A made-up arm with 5 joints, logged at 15 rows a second.
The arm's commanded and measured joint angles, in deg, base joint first. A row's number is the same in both.
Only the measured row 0 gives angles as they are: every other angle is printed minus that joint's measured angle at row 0.
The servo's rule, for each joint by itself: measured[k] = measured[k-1] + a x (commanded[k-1-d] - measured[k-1]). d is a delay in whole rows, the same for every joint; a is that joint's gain. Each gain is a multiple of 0.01, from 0.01 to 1. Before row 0 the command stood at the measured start. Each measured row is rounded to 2 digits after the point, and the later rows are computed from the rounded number. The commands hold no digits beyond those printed.
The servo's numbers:
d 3
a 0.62 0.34 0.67 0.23 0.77
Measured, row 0:
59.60, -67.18, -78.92, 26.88, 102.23
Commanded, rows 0 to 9:
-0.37, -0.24, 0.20, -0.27, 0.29
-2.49, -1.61, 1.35, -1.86, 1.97
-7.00, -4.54, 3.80, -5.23, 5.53
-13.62, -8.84, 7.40, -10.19, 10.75
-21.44, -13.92, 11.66, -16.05, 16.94
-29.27, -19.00, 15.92, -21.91, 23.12
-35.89, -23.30, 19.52, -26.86, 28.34
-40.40, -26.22, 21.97, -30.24, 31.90
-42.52, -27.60, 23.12, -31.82, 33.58
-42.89, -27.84, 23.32, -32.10, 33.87
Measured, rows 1 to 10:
0.00, 0.00, 0.00, 0.00, 0.00
0.00, 0.00, 0.00, 0.00, 0.00
0.00, 0.00, 0.00, 0.00, 0.00
-0.23, -0.08, 0.13, -0.06, 0.22
-1.63, -0.60, 0.95, -0.47, 1.57
-4.96, -1.94, 2.86, -1.56, 4.62
-10.33, -4.29, 5.90, -3.54, 9.34
-17.22, -7.56, 9.76, -6.42, 15.19
-24.69, -11.45, 13.89, -9.98, 21.30
-31.63, -15.48, 17.66, -13.86, 26.72

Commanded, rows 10 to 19:
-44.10, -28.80, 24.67, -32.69, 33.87
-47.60, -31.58, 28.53, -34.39, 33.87
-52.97, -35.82, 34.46, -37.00, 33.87
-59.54, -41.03, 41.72, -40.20, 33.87
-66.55, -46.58, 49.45, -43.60, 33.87
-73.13, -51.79, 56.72, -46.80, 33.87
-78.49, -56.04, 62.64, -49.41, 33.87
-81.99, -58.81, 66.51, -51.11, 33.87
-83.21, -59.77, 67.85, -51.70, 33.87
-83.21, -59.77, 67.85, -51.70, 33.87
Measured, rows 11 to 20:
-37.07, -19.13, 20.55, -17.63, 30.71
-40.45, -22.01, 22.27, -20.89, 32.92
-41.96, -23.99, 22.97, -23.47, 33.65
-43.29, -25.63, 24.11, -25.59, 33.82
-45.96, -27.65, 27.07, -27.61, 33.86
-50.31, -30.43, 32.02, -29.77, 33.87
-56.03, -34.03, 38.52, -32.17, 33.87
-62.55, -38.30, 45.84, -34.80, 33.87
-69.11, -42.89, 53.13, -37.56, 33.87
-74.93, -47.36, 59.50, -40.29, 33.87

